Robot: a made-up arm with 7 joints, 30 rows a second.
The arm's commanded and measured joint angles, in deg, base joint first. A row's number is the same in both.
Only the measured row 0 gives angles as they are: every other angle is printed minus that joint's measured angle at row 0.
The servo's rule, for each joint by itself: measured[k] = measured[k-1] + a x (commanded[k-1-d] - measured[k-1]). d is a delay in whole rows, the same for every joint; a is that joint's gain. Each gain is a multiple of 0.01, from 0.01 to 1. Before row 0 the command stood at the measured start. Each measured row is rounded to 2 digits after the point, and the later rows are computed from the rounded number. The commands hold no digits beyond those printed.
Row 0, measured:
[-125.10 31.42 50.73 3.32 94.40 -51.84 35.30]
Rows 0 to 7, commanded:
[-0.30 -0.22 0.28 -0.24 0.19 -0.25 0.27]
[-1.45 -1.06 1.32 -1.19 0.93 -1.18 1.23]
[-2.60 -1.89 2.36 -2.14 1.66 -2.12 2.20]
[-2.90 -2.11 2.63 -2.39 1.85 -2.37 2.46]
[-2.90 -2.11 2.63 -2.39 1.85 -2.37 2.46]
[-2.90 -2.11 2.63 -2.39 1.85 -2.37 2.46]
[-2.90 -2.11 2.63 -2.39 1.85 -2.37 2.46]
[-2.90 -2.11 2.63 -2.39 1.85 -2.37 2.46]
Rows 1 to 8, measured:
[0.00 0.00 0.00 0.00 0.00 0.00 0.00]
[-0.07 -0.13 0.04 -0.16 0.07 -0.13 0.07]
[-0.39 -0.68 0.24 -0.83 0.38 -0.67 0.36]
[-0.90 -1.39 0.58 -1.68 0.84 -1.41 0.82]
[-1.36 -1.81 0.91 -2.14 1.20 -1.90 1.23]
[-1.71 -1.99 1.19 -2.30 1.43 -2.14 1.54]
[-1.98 -2.06 1.42 -2.36 1.58 -2.26 1.77]
[-2.19 -2.09 1.61 -2.38 1.68 -2.32 1.94]
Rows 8 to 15, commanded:
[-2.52 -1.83 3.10 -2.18 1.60 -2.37 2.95]
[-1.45 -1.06 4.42 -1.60 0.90 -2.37 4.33]
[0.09 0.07 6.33 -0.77 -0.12 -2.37 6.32]
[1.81 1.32 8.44 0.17 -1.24 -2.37 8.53]
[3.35 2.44 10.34 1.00 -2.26 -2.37 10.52]
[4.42 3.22 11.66 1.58 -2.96 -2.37 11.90]
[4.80 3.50 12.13 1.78 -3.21 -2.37 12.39]
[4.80 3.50 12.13 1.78 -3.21 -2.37 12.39]
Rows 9 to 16, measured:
[-2.35 -2.10 1.77 -2.39 1.74 -2.35 2.07]
[-2.39 -1.94 1.98 -2.25 1.69 -2.36 2.29]
[-2.17 -1.42 2.37 -1.83 1.41 -2.37 2.80]
[-1.65 -0.54 3.00 -1.14 0.86 -2.37 3.68]
[-0.85 0.56 3.87 -0.29 0.10 -2.37 4.89]
[0.12 1.67 4.91 0.55 -0.75 -2.37 6.30]
[1.11 2.58 5.99 1.22 -1.55 -2.37 7.70]
[1.96 3.12 6.97 1.58 -2.15 -2.37 8.87]

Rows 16 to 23, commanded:
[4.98 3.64 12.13 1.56 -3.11 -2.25 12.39]
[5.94 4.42 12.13 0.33 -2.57 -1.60 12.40]
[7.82 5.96 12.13 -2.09 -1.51 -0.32 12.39]
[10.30 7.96 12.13 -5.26 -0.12 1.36 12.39]
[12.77 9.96 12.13 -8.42 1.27 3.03 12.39]
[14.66 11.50 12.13 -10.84 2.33 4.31 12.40]
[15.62 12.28 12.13 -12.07 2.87 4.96 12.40]
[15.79 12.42 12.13 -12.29 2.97 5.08 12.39]
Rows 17 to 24, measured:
[2.61 3.34 7.80 1.71 -2.53 -2.37 9.75]
[3.16 3.52 8.49 1.61 -2.74 -2.31 10.41]
[3.80 4.05 9.07 0.78 -2.68 -1.95 10.91]
[4.72 5.18 9.56 -1.09 -2.26 -1.12 11.28]
[6.00 6.82 9.97 -3.80 -1.49 0.14 11.56]
[7.56 8.67 10.32 -6.80 -0.50 1.61 11.77]
[9.19 10.34 10.61 -9.43 0.52 2.99 11.93]
[10.67 11.48 10.85 -11.15 1.37 3.99 12.05]

